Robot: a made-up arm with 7 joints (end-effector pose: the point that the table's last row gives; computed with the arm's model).
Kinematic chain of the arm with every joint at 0, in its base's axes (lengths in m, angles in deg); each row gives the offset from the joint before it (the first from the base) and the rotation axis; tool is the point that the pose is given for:
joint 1: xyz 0 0 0.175 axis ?
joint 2: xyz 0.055 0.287 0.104 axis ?
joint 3: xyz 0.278 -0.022 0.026 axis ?
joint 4: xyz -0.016 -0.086 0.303 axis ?
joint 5: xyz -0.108 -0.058 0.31 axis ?
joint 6: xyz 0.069 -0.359 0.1 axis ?
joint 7: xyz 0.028 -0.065 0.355 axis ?
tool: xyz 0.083 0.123 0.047
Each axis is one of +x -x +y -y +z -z.
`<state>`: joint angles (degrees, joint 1 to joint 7).
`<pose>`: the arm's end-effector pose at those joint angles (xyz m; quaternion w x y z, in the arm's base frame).
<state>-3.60 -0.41 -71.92 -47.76 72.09 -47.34 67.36</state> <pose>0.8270 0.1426 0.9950 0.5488 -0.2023 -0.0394 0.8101</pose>
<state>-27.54 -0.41 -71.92 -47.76 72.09 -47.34 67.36</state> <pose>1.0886 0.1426 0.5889 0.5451 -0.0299 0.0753 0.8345</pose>
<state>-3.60 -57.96 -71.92 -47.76 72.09 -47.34 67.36</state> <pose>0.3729 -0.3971 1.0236 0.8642 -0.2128 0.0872 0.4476</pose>
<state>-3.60 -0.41 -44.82 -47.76 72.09 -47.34 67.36</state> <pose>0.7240 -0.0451 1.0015 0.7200 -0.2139 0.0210 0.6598</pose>
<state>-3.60 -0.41 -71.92 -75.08 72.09 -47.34 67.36</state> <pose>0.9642 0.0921 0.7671 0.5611 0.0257 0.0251 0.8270</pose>
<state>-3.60 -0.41 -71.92 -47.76 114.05 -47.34 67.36</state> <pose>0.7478 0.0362 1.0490 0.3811 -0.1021 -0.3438 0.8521</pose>
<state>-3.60 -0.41 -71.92 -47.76 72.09 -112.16 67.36</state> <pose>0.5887 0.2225 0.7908 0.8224 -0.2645 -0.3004 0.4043</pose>
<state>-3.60 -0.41 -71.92 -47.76 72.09 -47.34 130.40</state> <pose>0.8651 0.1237 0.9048 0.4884 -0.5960 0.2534 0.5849</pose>
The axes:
joint 1: -y
joint 2: +z
joint 3: -z
joint 4: -x
joint 5: +z
joint 6: +x
joint 7: +y

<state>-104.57 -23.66 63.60 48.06 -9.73 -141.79 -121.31</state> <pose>0.5839 0.2831 -0.0893 0.0054 0.2791 0.7368 0.6157</pose>
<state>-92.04 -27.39 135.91 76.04 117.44 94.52 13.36</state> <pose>0.1000 -0.4186 0.1814 0.0545 0.3462 0.1395 -0.9261</pose>
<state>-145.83 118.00 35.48 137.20 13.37 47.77 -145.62</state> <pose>0.9388 0.6674 0.3893 0.5346 0.7574 -0.3724 -0.0425</pose>
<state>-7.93 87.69 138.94 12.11 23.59 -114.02 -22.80</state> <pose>0.1534 0.5314 0.7673 0.4820 -0.8450 0.1734 0.1537</pose>
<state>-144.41 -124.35 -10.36 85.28 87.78 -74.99 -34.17</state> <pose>-0.0309 0.0951 -0.3236 0.1466 -0.2684 -0.8901 -0.3380</pose>
